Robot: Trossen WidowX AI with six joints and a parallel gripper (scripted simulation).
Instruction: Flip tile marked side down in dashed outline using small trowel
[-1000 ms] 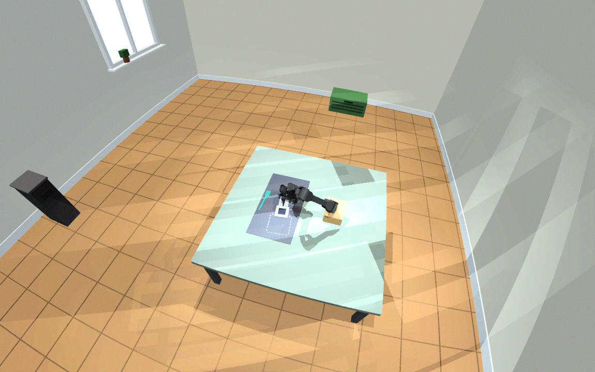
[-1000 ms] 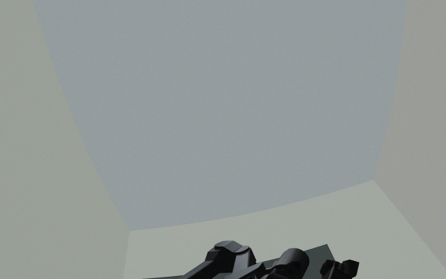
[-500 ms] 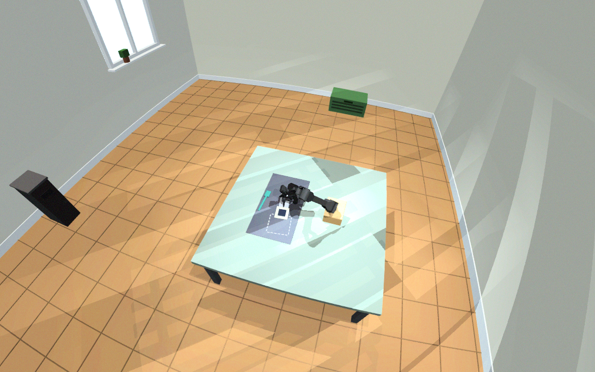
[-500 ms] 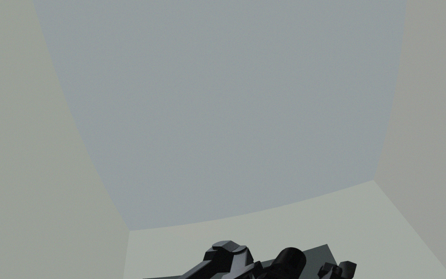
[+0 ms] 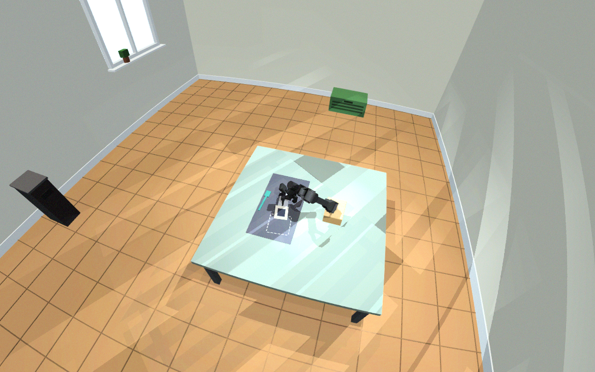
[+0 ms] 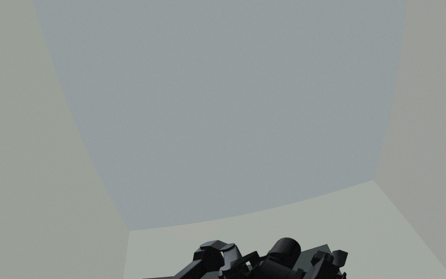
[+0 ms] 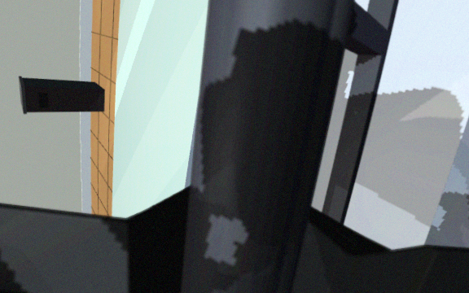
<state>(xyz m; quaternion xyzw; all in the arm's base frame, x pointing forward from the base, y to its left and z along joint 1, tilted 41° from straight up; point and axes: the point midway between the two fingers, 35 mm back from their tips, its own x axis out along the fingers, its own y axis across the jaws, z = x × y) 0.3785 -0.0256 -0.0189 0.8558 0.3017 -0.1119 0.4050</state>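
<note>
The white tile is 10 cm to the left of my gripper tip, 6 cm below it and 3 cm behind it. From my gripper tip the other things lie so: trowel 3 cm behind, 1 cm below; then teal tool 13 cm ahead, 9 cm below, 2 cm to the right; then dark grey mat 11 cm below, 1 cm to the left.
</note>
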